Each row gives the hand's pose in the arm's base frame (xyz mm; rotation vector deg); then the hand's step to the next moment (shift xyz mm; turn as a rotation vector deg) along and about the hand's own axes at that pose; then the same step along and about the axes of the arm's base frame.
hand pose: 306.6 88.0 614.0 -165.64 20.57 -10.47
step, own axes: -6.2 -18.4 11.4 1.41 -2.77 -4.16
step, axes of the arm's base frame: -0.1 21.3 -7.3 1.36 1.41 4.81
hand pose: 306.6 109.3 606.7 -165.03 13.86 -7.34
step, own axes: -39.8 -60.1 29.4 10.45 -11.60 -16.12
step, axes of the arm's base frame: -26.7 71.4 -15.9 10.31 5.43 19.18
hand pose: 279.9 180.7 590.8 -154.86 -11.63 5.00
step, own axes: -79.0 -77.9 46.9 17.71 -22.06 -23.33
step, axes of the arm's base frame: -92.4 76.9 -7.5 16.80 13.00 29.89
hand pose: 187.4 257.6 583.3 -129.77 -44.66 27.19
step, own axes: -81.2 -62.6 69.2 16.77 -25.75 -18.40
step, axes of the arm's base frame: -122.3 17.8 5.1 12.04 16.95 29.16
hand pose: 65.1 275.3 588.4 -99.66 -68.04 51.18
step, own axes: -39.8 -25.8 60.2 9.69 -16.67 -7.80
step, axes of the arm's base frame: -74.4 -18.0 3.1 3.81 10.85 17.33
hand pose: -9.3 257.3 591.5 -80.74 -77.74 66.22
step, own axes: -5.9 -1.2 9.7 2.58 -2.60 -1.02
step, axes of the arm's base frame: -9.7 -6.1 -0.6 0.39 2.75 2.59
